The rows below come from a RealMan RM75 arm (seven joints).
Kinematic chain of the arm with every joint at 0, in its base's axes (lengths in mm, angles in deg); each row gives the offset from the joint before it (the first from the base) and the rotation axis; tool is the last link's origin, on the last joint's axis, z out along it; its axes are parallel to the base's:
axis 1: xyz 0 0 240.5 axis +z
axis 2: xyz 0 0 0 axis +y
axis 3: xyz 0 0 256 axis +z
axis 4: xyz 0 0 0 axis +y
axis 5: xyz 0 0 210 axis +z
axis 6: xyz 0 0 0 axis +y
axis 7: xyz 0 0 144 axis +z
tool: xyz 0 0 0
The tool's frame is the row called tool.
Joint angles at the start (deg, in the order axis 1, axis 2, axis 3, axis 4, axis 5, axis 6, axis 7):
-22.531, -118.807, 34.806, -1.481, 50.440, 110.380, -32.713
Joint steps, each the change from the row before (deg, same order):
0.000, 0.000, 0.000, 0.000, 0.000, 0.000, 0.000
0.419, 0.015, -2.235, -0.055, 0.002, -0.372, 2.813
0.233, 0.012, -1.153, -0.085, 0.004, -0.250, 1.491
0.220, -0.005, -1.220, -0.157, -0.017, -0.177, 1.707
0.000, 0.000, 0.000, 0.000, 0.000, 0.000, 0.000
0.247, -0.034, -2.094, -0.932, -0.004, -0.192, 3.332
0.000, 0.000, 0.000, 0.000, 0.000, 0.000, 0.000
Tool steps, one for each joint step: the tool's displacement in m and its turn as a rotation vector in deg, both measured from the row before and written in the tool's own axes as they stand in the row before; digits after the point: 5 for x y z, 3 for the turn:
0.00000, 0.00000, 0.00000, 0.000, 0.000, 0.000
0.00252, -0.00535, -0.00286, 2.343, 0.580, 3.627
0.00098, -0.00291, -0.00167, 1.287, 0.170, 1.875
0.00097, -0.00281, -0.00175, 1.364, 0.218, 2.046
0.00000, 0.00000, 0.00000, 0.000, 0.000, 0.000
0.00038, -0.00322, -0.00358, 2.527, 0.145, 3.349
0.00000, 0.00000, 0.00000, 0.000, 0.000, 0.000

